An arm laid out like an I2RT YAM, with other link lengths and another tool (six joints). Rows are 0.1 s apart.
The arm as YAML. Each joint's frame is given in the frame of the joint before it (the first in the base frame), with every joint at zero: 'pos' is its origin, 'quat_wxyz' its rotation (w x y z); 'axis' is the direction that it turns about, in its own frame. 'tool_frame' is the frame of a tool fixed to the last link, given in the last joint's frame.
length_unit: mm
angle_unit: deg
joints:
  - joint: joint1
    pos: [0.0, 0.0, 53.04]
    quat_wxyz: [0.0, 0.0, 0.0, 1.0]
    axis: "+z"
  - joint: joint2
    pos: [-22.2, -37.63, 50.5]
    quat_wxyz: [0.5, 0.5, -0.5, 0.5]
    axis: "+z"
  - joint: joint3
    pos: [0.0, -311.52, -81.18]
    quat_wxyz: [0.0, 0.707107, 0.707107, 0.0]
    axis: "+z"
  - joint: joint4
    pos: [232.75, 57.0, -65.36]
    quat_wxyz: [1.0, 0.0, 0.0, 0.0]
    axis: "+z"
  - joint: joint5
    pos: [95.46, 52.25, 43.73]
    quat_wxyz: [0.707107, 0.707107, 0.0, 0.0]
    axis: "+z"
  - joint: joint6
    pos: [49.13, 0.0, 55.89]
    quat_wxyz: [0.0, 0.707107, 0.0, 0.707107]
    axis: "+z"
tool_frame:
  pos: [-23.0, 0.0, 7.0]
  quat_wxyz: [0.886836, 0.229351, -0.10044, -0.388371]
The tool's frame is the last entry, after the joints.
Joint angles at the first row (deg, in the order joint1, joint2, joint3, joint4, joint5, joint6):
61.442, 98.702, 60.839, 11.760, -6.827, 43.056
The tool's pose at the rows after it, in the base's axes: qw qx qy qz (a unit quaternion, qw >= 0); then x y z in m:
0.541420 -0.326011 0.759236 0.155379 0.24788 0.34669 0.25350
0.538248 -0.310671 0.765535 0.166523 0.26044 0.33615 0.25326
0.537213 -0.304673 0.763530 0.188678 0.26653 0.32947 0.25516
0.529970 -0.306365 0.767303 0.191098 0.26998 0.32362 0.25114
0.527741 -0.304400 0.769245 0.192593 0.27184 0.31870 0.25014
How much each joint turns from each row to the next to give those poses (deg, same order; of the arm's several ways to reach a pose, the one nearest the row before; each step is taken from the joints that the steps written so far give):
-3.338, -0.614, -3.958, 6.860, -4.668, 4.134
-2.464, -0.090, -0.719, 1.592, -2.296, 1.323
-1.583, -0.263, -0.875, 2.285, -3.077, 1.056
-1.055, -0.088, -0.703, -0.084, -1.499, 0.090
-0.702, -0.352, -0.618, 0.177, -0.705, 0.175

